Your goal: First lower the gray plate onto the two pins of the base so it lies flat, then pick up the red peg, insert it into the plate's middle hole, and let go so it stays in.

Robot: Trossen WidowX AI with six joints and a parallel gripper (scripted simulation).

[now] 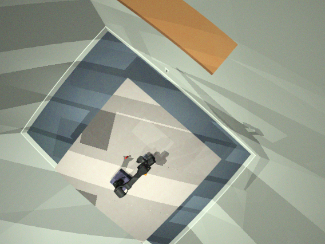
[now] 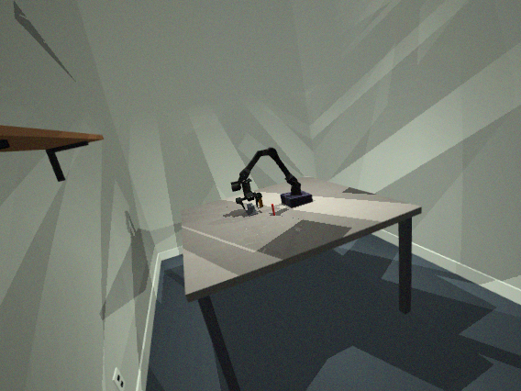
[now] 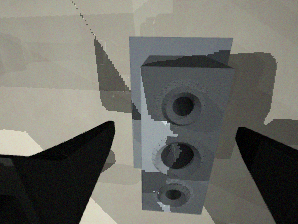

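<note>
My gripper tip is 20 mm below the gray plate. Round my gripper tip: red peg: 80 mm behind, 190 mm to the left, 10 mm above; orange object: 110 mm behind, 60 mm to the right, 10 mm above.
</note>
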